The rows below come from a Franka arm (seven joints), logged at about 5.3 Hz.
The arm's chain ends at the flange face. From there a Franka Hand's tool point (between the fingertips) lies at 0.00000 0.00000 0.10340 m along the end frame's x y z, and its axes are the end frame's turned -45 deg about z.
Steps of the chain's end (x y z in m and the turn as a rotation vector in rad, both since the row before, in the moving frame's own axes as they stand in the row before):
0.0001, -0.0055, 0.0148, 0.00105, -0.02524, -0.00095
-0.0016, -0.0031, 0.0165, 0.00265, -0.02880, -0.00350
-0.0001, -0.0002, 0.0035, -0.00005, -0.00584, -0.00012
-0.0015, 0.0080, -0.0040, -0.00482, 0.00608, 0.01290
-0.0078, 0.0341, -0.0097, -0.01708, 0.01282, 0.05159
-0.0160, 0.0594, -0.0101, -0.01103, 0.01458, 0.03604
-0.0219, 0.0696, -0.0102, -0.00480, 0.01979, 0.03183
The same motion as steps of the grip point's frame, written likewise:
0.0022, -0.0057, 0.0148, 0.01859, -0.01710, -0.00095
-0.0009, -0.0056, 0.0165, 0.02224, -0.01849, -0.00350
-0.0004, -0.0006, 0.0035, 0.00409, -0.00416, -0.00012
-0.0066, 0.0054, -0.0040, -0.00771, 0.00089, 0.01290
-0.0300, 0.0208, -0.0097, -0.02114, -0.00301, 0.05159
-0.0531, 0.0326, -0.0101, -0.01811, 0.00251, 0.03604
-0.0636, 0.0355, -0.0102, -0.01739, 0.01060, 0.03183

